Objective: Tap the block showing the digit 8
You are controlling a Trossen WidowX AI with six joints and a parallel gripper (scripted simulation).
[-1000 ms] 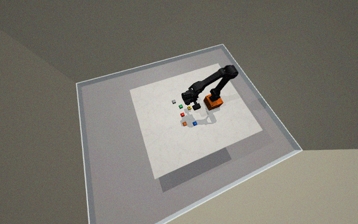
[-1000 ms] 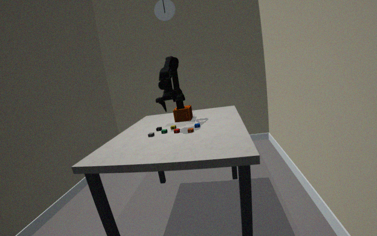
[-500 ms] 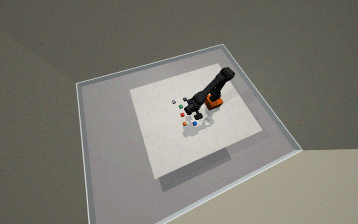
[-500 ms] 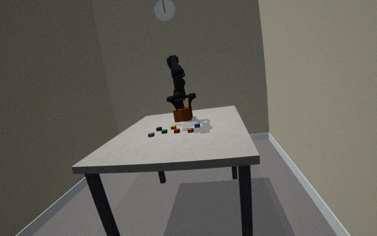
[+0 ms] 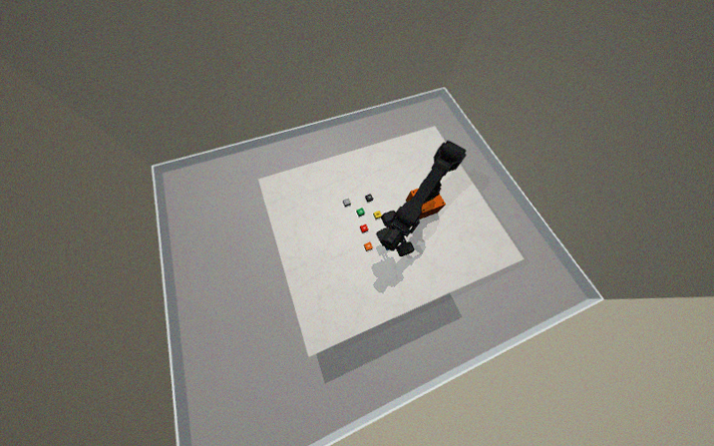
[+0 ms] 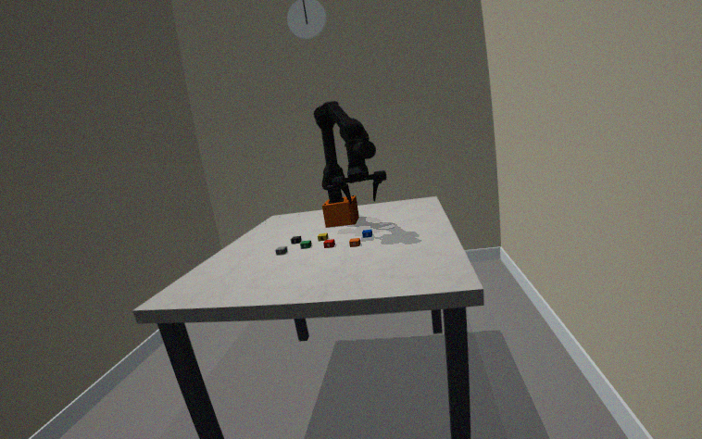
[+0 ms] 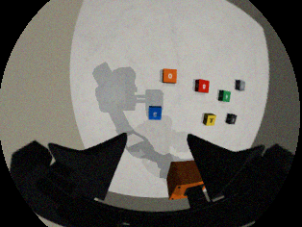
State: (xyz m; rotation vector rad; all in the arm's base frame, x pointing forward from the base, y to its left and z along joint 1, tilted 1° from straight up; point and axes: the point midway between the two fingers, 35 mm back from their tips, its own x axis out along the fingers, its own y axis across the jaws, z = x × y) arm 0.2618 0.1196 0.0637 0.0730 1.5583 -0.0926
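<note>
My gripper tip is 130 mm to the left of the red block, 110 mm above it and 60 mm short of it. The rest, counted from my gripper tip: orange block 110 mm below, 90 mm ahead, 40 mm to the right; then blue block 110 mm below; then yellow block 170 mm to the right, 110 mm below, 30 mm behind.
</note>
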